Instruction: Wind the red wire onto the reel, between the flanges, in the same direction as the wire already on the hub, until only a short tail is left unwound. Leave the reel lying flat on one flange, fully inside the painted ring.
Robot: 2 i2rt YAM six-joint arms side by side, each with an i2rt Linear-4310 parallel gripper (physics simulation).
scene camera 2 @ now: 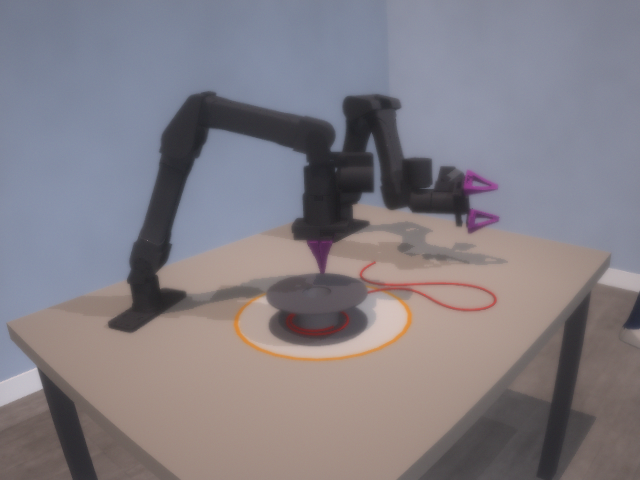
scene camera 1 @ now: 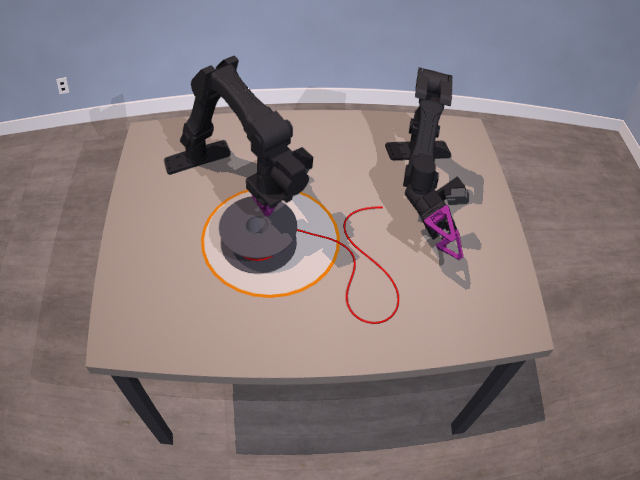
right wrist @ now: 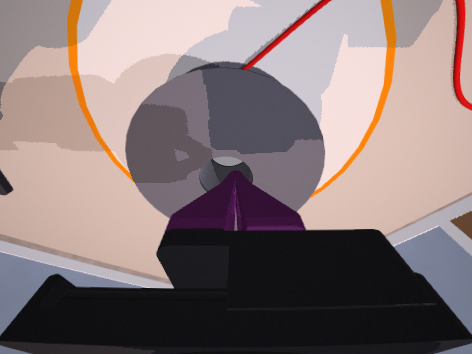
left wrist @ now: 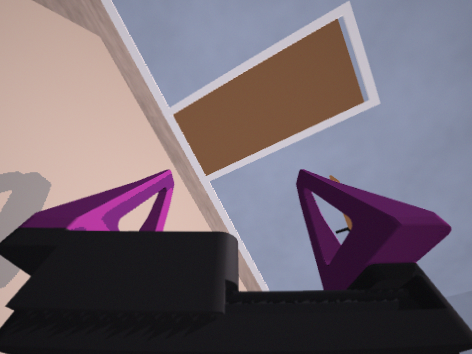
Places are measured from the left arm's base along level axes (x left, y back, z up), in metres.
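Where they show: left gripper, fingertip midpoint: point(scene camera 2: 498, 203) point(scene camera 1: 457, 249) point(left wrist: 235, 176); right gripper, fingertip midpoint: point(scene camera 2: 322, 272) point(scene camera 1: 267, 215) point(right wrist: 235, 177); right arm's base, origin of the base link: point(scene camera 2: 148, 310) point(scene camera 1: 196, 158).
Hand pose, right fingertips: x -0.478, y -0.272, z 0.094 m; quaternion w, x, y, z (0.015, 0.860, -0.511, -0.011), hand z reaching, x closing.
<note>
After its pixels a point has its place.
The dark grey reel point(scene camera 1: 240, 237) {x -0.549, y -0.307, z 0.065 m} point(scene camera 2: 286, 295) {x -0.544, y -0.234, z 0.063 m} point(right wrist: 270, 122) {x -0.435, y -0.281, z 0.065 m} lies flat on one flange, inside the orange painted ring point(scene camera 1: 269, 296) {x -0.498, y -0.438, z 0.001 m} point(scene camera 2: 320, 359) {x -0.619, y -0.362, z 0.000 m} point(right wrist: 72, 30) {x -0.463, y -0.096, z 0.000 m}. Red turns show between its flanges. The red wire point(scene camera 1: 398, 298) {x -0.201, y -0.492, z 0.004 m} point(scene camera 2: 454, 283) {x -0.207, y -0.433, z 0.004 m} point(right wrist: 287, 34) {x -0.376, y -0.269, z 0.005 m} leaves the reel at picture right in scene camera 1, makes a large loop towards the front and ends behind that loop. My right gripper point(scene camera 1: 267, 213) {x -0.478, y -0.272, z 0.094 m} point(scene camera 2: 323, 273) {x -0.478, y -0.272, z 0.094 m} point(right wrist: 235, 177) {x -0.478, y -0.272, z 0.094 m} is shut and empty, its tips close over the upper flange near the hub hole; contact is unclear. My left gripper point(scene camera 1: 457, 246) {x -0.081, y -0.486, z 0.164 m} point(scene camera 2: 497, 202) {x -0.081, y -0.486, z 0.164 m} point(left wrist: 235, 176) {x -0.081, y -0.486, z 0.164 m} is open and empty, above the table right of the wire.
The table point(scene camera 1: 310, 346) {x -0.427, y -0.584, z 0.000 m} point(scene camera 2: 310, 413) {x -0.757, y -0.442, z 0.000 m} bears both arm bases at its back edge in scene camera 1. The free wire lies between the ring and the left arm. The right forearm reaches over the back part of the ring. A brown framed panel point(left wrist: 270, 95) shows in the left wrist view.
</note>
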